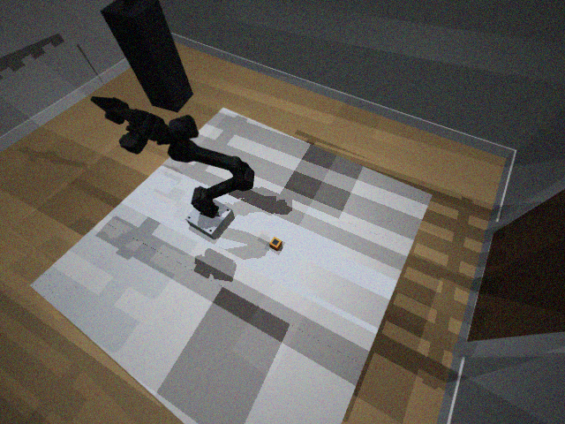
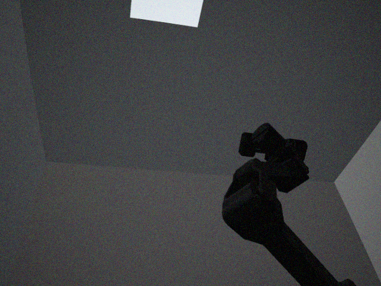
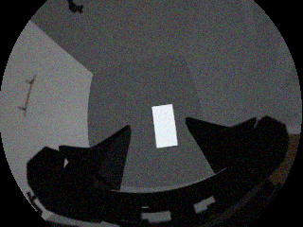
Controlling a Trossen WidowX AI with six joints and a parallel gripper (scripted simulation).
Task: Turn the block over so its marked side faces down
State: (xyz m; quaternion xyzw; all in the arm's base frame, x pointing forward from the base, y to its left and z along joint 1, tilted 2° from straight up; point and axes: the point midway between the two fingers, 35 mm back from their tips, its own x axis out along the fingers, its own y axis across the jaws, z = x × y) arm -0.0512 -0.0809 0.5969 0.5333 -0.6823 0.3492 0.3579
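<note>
Right now my gripper tip is 38 cm short of the orange block, 6 cm to the right of it and 66 cm above it.
</note>
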